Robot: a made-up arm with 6 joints.
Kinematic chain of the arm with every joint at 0, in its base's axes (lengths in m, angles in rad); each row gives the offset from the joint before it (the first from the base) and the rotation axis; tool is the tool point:
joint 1: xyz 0 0 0.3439 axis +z
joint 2: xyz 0.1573 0 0 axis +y
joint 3: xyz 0 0 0.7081 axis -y
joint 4: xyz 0 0 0.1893 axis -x
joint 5: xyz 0.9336 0 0 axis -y
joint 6: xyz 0.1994 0 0 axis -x
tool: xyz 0 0 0
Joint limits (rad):
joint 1: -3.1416..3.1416
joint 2: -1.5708..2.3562
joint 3: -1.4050..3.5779
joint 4: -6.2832..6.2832
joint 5: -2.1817..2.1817
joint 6: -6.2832..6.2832
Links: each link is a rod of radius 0.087 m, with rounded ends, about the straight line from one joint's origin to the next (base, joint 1, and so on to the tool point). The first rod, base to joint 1, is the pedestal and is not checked.
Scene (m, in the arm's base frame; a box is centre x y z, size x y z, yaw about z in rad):
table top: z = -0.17
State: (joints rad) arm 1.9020 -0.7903 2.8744 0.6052 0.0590 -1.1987
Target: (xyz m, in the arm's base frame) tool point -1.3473 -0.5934 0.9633
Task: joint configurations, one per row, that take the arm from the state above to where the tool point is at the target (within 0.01 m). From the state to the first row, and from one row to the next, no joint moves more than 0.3 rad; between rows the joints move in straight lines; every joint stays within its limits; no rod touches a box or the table.
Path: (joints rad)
1: 1.6061 -0.7826 2.7240 0.6089 0.0661 -1.1987
2: 1.3101 -0.7749 2.5736 0.6125 0.0731 -1.1987
3: 1.0142 -0.7671 2.4231 0.6162 0.0802 -1.1987
4: 0.7183 -0.7594 2.2727 0.6198 0.0872 -1.1987
5: 0.4223 -0.7517 2.1223 0.6235 0.0943 -1.1987

